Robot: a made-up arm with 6 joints.
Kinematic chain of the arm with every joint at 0, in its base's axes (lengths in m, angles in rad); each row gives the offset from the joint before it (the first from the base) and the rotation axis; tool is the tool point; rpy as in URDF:
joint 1: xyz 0 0 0.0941 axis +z
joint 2: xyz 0 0 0 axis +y
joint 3: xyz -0.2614 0 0.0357 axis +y
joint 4: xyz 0.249 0 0.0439 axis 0.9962 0 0.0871
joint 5: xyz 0 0 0 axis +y
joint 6: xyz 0.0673 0 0.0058 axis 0.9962 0 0.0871
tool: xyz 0 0 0 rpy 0 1.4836 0
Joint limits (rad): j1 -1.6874..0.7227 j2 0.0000..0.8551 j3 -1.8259..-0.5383 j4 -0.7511..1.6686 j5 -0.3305..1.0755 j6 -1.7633..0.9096
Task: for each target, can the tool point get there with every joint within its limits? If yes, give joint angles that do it. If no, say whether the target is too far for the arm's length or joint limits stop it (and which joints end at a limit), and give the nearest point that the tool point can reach.
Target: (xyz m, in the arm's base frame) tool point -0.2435 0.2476 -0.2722
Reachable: no: joint limits stop it (at a limit: joint 1, joint 2, joint 3, joint 5) | nearest point 0.0735 0.1062 0.2223 | short by 0.604 m
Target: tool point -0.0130 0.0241 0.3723
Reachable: yes | joints -0.3022 0.1660 -0.8324 0.4965 0.6359 -0.2309
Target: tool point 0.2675 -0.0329 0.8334
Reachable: no: too far | nearest point 0.0503 0.0154 0.5885 | short by 0.331 m
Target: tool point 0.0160 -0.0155 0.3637
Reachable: yes | joints -0.1298 0.2786 -0.8056 -0.3360 0.6369 -0.4661
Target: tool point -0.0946 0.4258 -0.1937
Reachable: no: joint limits stop it (at a limit: joint 1, joint 2, joint 3, joint 5) | nearest point 0.0691 0.1132 0.2281 | short by 0.550 m
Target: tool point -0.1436 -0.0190 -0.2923
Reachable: no: joint limits stop it (at a limit: joint 1, joint 2, joint 3, joint 5) | nearest point -0.0285 -0.1213 0.2154 | short by 0.531 m
